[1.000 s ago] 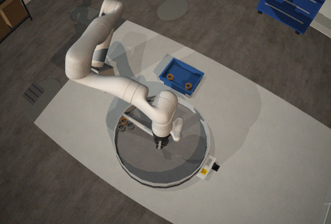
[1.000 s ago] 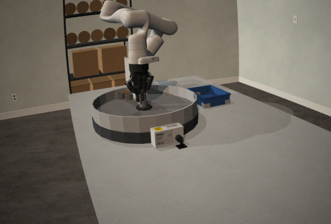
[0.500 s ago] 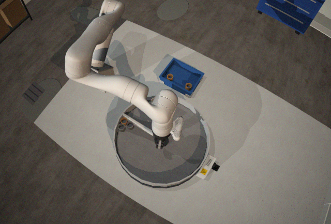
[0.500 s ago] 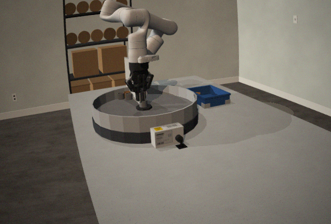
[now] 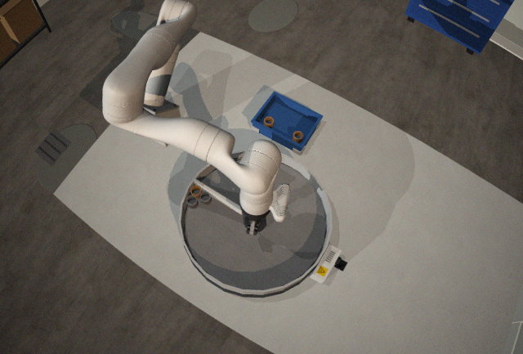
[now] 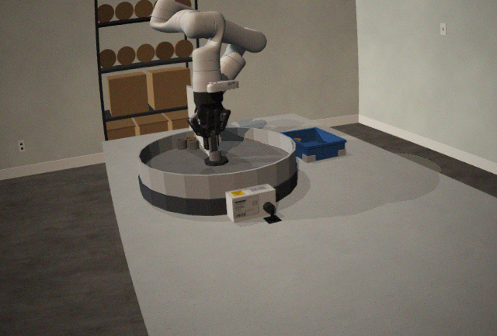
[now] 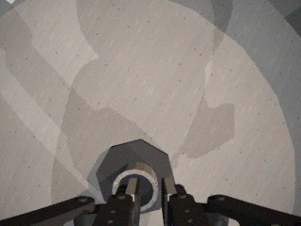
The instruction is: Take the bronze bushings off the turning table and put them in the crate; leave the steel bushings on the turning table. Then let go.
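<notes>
The turning table is 10 mm behind my hand, 10 mm to the left of it and 60 mm below it. From my hand the other things lie so: blue crate 120 mm behind, 360 mm to the left, 80 mm below.
</notes>
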